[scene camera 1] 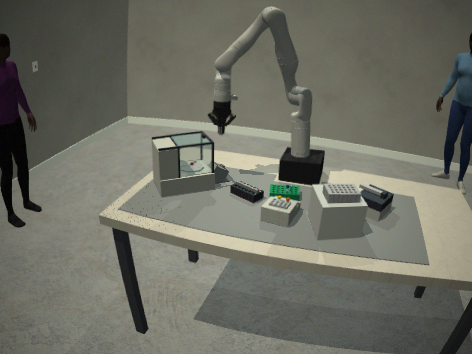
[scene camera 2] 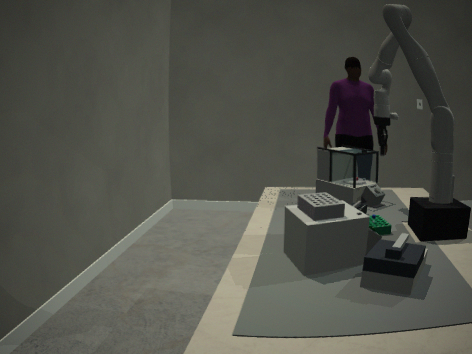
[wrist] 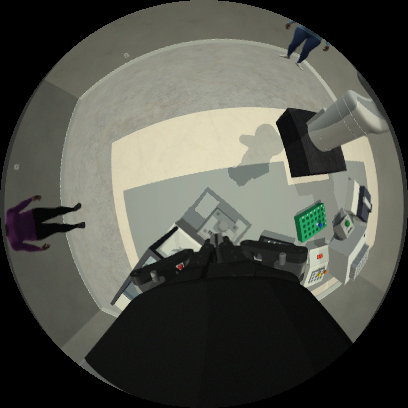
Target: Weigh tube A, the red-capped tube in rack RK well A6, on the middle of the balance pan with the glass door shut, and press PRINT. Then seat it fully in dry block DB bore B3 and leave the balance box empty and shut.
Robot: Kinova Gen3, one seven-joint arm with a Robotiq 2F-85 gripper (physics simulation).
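Places are measured from the arm's base along level axes (x ahead, y right, z down), in metres.
Where they show: gripper, fingertip midpoint: point(scene camera 1: 221, 134) point(scene camera 2: 382, 155) point(wrist: 216, 240); arm's base, origin of the base link: point(scene camera 1: 300, 154) point(scene camera 2: 439, 201) point(wrist: 318, 136).
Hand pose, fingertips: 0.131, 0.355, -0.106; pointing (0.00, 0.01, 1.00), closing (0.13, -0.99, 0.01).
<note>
Each offset is from my fingertips to the centre of the thing, as dx, dy, dz. "pt": to the spot under its first point.
The balance @[+0.096, +0.109, +0.096] point(scene camera 1: 187, 184) point(scene camera 2: 337, 189) stands at the table's far left, with a glass box on it. A red cap point(scene camera 1: 191, 163) point(scene camera 2: 357, 178) point(wrist: 180, 267) shows inside at the pan; the tube's body and tilt are hard to make out. Whether the glass door is fully shut cannot be told. A grey keypad unit @[pt +0.059, -0.012, +0.157] point(scene camera 1: 220, 172) point(scene camera 2: 372, 194) point(wrist: 218, 216) lies beside the balance. My gripper point(scene camera 1: 221, 132) point(scene camera 2: 383, 152) point(wrist: 216, 240) is shut and empty, high above the keypad unit. The green rack @[+0.119, -0.303, +0.192] point(scene camera 1: 285, 191) point(scene camera 2: 380, 225) point(wrist: 311, 221) holds a blue-capped tube.
A black rack @[+0.157, -0.147, +0.183] point(scene camera 1: 246, 191) stands between the balance and green rack. A small white device @[+0.291, -0.303, +0.172] point(scene camera 1: 276, 215) has yellow and orange caps. A large white box @[+0.296, -0.508, +0.122] point(scene camera 1: 340, 220) point(scene camera 2: 320, 240) bears a many-holed block @[pt +0.381, -0.517, +0.041] point(scene camera 1: 341, 192). A dark-topped device @[+0.161, -0.676, +0.156] point(scene camera 1: 377, 200) point(scene camera 2: 395, 260) stands right of it.
</note>
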